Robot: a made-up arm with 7 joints.
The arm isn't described. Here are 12 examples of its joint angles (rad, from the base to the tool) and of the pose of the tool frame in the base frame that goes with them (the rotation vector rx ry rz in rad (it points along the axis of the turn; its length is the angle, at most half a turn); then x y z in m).
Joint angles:
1: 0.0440 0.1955 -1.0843 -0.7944 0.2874 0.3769 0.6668
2: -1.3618 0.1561 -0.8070 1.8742 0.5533 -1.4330 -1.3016
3: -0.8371 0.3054 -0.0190 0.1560 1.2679 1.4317 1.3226
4: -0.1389 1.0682 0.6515 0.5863 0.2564 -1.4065 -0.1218
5: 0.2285 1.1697 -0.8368 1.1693 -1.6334 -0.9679 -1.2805
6: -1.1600 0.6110 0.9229 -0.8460 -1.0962 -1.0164 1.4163
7: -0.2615 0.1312 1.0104 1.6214 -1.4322 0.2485 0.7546
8: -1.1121 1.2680 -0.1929 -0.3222 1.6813 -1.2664 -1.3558
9: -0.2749 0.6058 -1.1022 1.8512 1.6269 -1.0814 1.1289
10: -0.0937 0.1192 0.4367 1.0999 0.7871 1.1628 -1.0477
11: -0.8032 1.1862 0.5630 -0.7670 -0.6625 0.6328 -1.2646
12: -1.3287 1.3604 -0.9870 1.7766 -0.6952 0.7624 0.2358
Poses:
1: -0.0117 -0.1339 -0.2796 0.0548 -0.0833 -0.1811
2: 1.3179 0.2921 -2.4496 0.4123 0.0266 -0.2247
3: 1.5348 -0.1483 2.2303 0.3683 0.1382 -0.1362
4: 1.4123 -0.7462 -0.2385 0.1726 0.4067 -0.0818
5: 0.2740 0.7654 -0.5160 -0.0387 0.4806 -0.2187
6: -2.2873 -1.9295 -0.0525 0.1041 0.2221 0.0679
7: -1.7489 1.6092 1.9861 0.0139 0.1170 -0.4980
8: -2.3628 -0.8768 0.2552 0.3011 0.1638 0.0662
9: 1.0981 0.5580 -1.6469 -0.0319 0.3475 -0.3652
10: -0.6622 2.3942 -0.1049 -0.0216 0.1842 -0.4622
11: 1.1299 -0.3247 -1.1828 0.1830 0.1867 0.1373
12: 0.3993 1.1562 1.6780 0.1829 0.5030 -0.0035
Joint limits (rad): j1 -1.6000..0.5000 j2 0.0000..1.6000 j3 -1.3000..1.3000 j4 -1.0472..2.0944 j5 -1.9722..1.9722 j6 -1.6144..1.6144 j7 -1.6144..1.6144
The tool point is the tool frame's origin. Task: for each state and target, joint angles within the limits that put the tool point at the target. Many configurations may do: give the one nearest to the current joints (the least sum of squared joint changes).
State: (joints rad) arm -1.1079 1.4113 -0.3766 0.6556 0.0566 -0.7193 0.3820
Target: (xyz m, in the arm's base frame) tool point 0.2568 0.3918 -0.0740
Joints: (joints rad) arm -0.5447 1.5690 -0.6465 0.6205 0.1097 -0.8786 0.3820
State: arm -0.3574 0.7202 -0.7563 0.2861 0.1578 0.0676 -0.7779
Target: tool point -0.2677 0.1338 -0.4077
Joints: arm 0.4695 0.3711 -0.9789 0.9933 0.1390 0.1712 -0.7779
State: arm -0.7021 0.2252 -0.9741 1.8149 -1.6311 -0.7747 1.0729
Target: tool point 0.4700 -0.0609 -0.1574
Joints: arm -1.4510 0.0007 -0.9934 1.5107 -1.5959 -0.6613 1.0729
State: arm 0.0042 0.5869 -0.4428 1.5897 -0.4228 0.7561 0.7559
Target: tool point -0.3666 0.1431 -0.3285
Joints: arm 0.5000 0.1843 -0.3813 1.6752 -0.4355 0.3674 0.7559
